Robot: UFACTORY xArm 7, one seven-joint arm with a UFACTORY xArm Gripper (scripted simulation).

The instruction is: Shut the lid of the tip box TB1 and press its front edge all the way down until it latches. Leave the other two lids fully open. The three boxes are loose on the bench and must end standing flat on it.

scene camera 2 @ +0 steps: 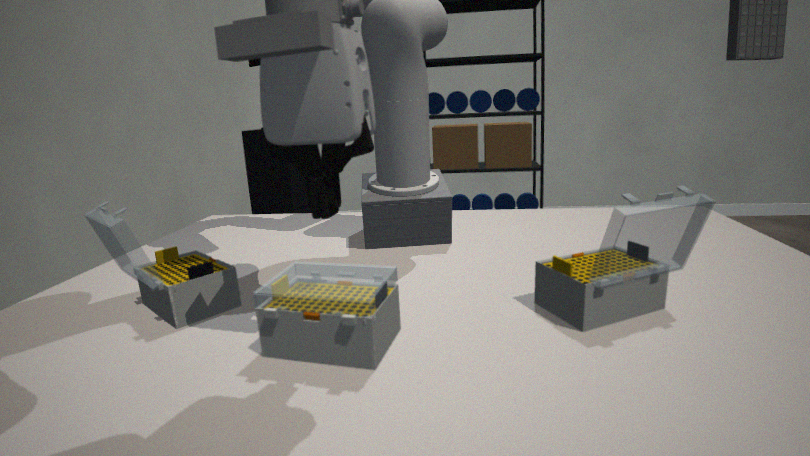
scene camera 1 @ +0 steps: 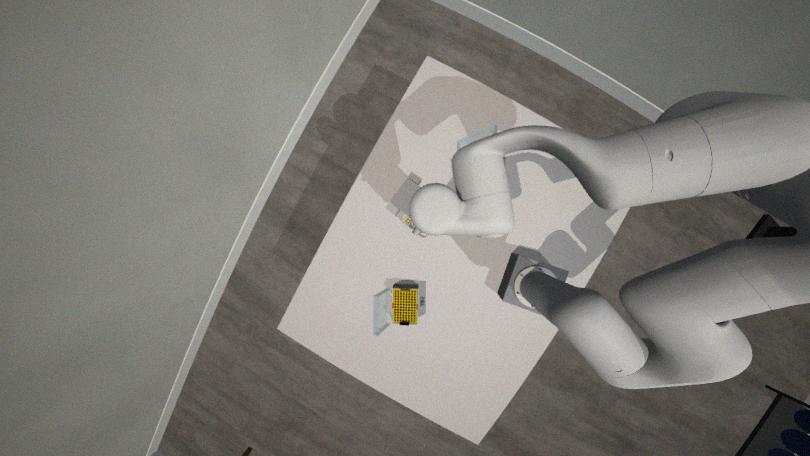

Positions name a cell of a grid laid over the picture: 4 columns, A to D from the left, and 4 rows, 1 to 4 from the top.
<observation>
In view: a tip box (scene camera 2: A3) and a tip box (scene camera 2: B3).
</observation>
